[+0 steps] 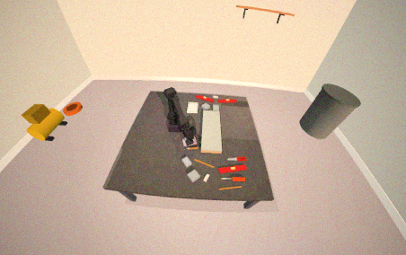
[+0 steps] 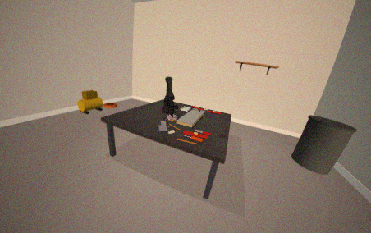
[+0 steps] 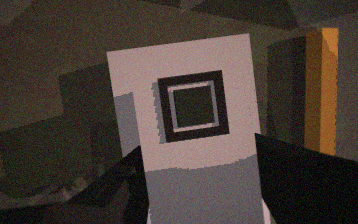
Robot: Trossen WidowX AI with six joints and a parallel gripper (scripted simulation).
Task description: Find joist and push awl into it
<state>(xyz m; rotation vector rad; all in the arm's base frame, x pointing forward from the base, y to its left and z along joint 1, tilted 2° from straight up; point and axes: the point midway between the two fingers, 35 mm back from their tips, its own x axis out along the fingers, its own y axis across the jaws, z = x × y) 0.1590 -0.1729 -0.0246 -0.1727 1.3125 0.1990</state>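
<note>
Now: the awl 10 mm behind my gripper tip, 80 mm to the right of it and 20 mm below it. Also, from my gripper tip: white tray (10 mm ahead, 490 mm to the left, 10 mm below); then stud finder (10 mm ahead, 20 mm above).
</note>
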